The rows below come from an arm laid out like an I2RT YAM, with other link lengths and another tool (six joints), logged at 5 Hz.
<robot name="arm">
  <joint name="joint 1" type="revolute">
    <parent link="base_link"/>
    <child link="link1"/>
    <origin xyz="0 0 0.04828"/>
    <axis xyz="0 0 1"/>
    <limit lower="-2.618" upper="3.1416"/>
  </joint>
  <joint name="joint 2" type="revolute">
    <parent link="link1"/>
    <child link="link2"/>
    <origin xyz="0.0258 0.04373 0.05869"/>
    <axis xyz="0 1 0"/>
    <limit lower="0" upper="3.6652"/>
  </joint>
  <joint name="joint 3" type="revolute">
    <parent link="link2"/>
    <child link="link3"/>
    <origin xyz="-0.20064 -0.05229 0"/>
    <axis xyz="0 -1 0"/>
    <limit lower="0" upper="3.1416"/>
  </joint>
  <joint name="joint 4" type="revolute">
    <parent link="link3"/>
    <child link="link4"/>
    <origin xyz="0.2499 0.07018 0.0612"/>
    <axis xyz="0 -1 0"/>
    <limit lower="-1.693" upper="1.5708"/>
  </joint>
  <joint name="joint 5" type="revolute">
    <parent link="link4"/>
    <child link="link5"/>
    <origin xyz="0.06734 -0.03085 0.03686"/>
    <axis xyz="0 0 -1"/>
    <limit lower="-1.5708" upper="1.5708"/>
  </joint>
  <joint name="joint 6" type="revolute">
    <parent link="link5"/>
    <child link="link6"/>
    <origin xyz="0.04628 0 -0.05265"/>
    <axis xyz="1 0 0"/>
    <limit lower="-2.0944" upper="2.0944"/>
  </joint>
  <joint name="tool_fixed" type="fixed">
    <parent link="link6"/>
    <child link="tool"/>
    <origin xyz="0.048 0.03 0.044" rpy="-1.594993 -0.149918 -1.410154"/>
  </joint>
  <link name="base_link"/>
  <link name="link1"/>
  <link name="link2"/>
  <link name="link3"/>
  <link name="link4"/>
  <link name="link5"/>
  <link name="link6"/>
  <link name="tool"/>
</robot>
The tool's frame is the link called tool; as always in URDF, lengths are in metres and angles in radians.
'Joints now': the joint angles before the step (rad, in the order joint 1, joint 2, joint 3, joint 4, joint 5, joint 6). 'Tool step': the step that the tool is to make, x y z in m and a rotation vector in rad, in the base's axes. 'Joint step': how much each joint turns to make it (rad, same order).
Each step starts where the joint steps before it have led.
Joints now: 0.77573, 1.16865, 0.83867, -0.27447, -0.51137, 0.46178
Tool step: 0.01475, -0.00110, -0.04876, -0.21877, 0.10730, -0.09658
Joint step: -0.00267, 0.12816, 0.04120, -0.14269, 0.12398, 0.00075
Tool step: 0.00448, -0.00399, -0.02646, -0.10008, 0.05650, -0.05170
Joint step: 0.00001, 0.05877, 0.00153, -0.04575, 0.05762, 0.02100
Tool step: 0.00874, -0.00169, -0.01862, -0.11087, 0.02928, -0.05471
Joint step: 0.00151, 0.08050, 0.04807, -0.06180, 0.08009, 0.01487
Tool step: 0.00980, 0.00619, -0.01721, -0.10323, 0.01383, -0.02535
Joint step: 0.01181, 0.11748, 0.08316, -0.04770, 0.07362, 0.00226
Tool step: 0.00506, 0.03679, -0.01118, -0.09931, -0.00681, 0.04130
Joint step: 0.07366, 0.21134, 0.21401, -0.07095, 0.07936, -0.00034
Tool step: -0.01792, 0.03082, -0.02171, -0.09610, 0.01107, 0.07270
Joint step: 0.09232, 0.15563, 0.13389, -0.06065, 0.05416, 0.00114
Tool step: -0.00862, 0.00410, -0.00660, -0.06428, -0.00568, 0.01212
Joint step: 0.03355, 0.03587, 0.03702, -0.05076, 0.04540, 0.00914
